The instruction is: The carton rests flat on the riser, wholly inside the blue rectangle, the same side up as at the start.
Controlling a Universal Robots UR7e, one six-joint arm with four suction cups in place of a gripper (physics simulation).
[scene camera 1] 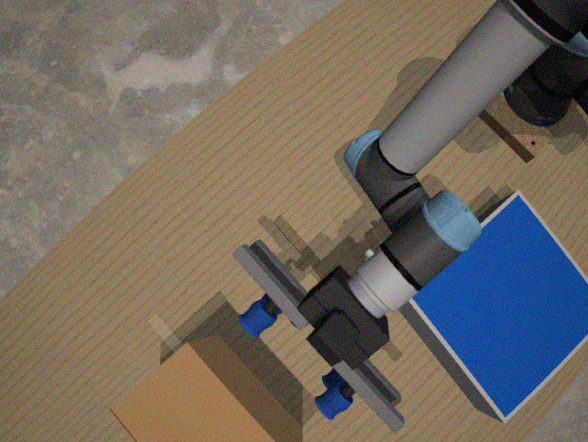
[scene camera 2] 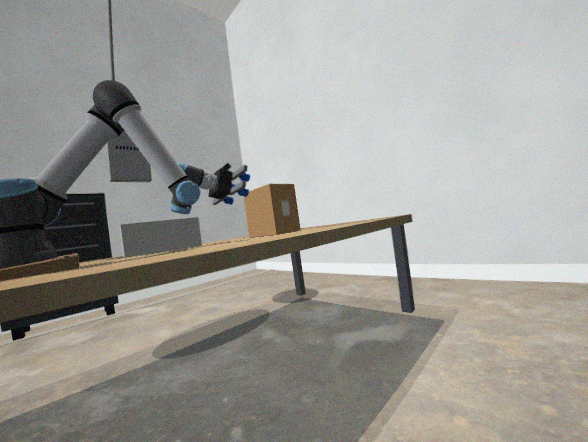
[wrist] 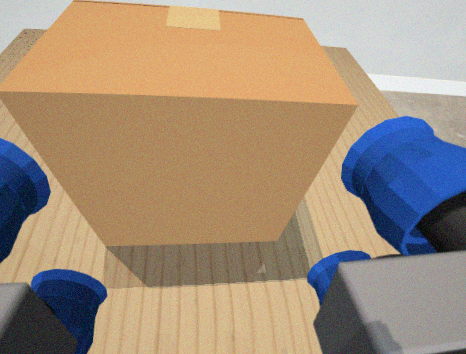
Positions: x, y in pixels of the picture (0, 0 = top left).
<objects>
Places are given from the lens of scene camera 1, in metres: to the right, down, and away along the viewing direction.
suction head (scene camera 1: 331, 402): 0.04, 0.22, 0.50
brown carton (scene camera 1: 203, 384): -0.12, 0.21, 0.54
</objects>
